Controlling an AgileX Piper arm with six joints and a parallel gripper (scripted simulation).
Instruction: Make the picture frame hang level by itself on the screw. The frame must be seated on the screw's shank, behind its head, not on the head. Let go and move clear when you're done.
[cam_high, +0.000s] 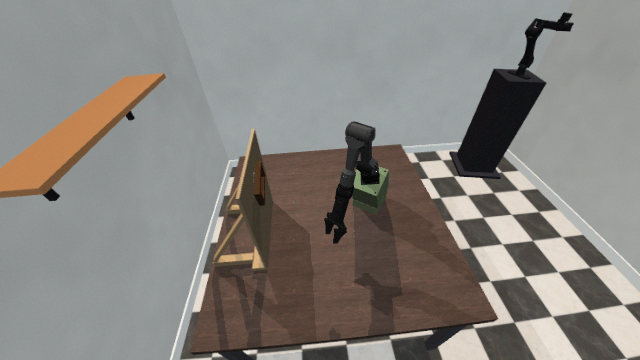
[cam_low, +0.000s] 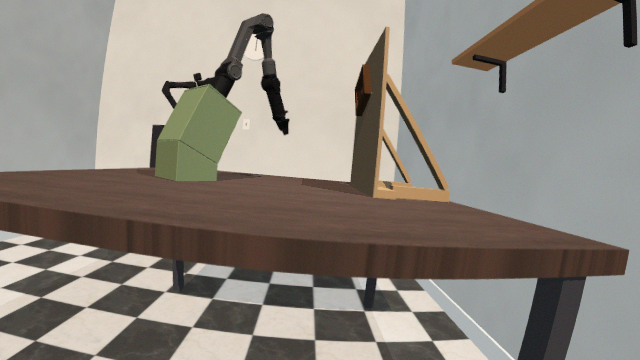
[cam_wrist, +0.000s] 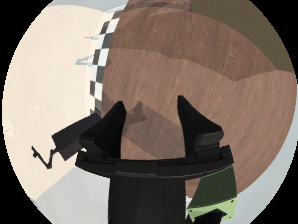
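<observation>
Right now my hand is 350 mm short of the brown picture frame, 160 mm below it and 140 mm to the left of it.
</observation>
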